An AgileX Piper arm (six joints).
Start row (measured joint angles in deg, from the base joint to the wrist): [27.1, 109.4, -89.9, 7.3, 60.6, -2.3]
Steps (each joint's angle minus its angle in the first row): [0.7, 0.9, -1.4, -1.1, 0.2, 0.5]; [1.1, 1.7, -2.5, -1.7, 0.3, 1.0]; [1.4, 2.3, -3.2, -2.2, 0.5, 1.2]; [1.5, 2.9, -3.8, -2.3, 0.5, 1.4]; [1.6, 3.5, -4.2, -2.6, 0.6, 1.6]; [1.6, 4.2, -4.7, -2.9, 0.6, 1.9]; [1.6, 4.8, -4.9, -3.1, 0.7, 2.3]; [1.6, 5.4, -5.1, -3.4, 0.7, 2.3]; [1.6, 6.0, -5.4, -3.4, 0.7, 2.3]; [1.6, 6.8, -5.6, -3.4, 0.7, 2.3]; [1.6, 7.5, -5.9, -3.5, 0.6, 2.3]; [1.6, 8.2, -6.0, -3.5, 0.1, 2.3]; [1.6, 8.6, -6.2, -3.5, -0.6, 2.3]
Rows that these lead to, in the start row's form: [27.8, 110.3, -91.3, 6.2, 60.8, -1.8]; [28.2, 111.1, -92.4, 5.6, 60.9, -1.3]; [28.5, 111.7, -93.1, 5.1, 61.1, -1.1]; [28.6, 112.3, -93.7, 5.0, 61.1, -0.9]; [28.7, 112.9, -94.1, 4.7, 61.2, -0.7]; [28.7, 113.6, -94.6, 4.4, 61.2, -0.4]; [28.7, 114.2, -94.8, 4.2, 61.3, 0.0]; [28.7, 114.8, -95.0, 3.9, 61.3, 0.0]; [28.7, 115.4, -95.3, 3.9, 61.3, 0.0]; [28.7, 116.2, -95.5, 3.9, 61.3, 0.0]; [28.7, 116.9, -95.8, 3.8, 61.2, 0.0]; [28.7, 117.6, -95.9, 3.8, 60.7, 0.0]; [28.7, 118.0, -96.1, 3.8, 60.0, 0.0]
